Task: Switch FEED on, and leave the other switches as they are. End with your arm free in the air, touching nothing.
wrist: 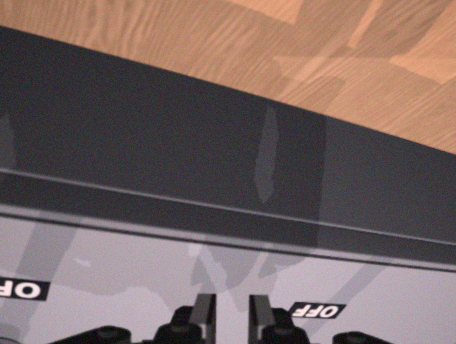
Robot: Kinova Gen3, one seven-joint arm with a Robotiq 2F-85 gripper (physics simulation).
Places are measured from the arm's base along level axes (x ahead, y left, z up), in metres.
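Where they show: gripper, between the fingertips: (232, 320).
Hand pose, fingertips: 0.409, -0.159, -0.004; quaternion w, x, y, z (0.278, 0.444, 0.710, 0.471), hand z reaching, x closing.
After its pixels a point has its place, as x, y, z.
The grey switch panel (150, 270) {0.399, -0.194, -0.018} fills the lower part of the wrist view. One OFF label (22, 290) {0.413, -0.232, -0.009}, cut by the left edge, and another OFF label (318, 311) {0.413, -0.116, -0.010} at the lower right show upside down. The name labels and the levers do not show, so I cannot tell which switches these belong to or how FEED stands. Part of a round switch base (9, 341) {0.439, -0.234, 0.006} shows in the bottom left corner. My gripper (232, 320) {0.409, -0.159, -0.004} is nearly closed, with a narrow gap and nothing seen between its fingertips. It is over the panel, between the two OFF labels.
The dark side of the switch box (150, 135) {0.383, -0.202, -0.058} runs across the middle of the view, with a raised rim along the panel. A wooden surface (225, 45) {0.363, -0.184, -0.087} lies beyond it at the top. Shadows fall on the panel and the box side.
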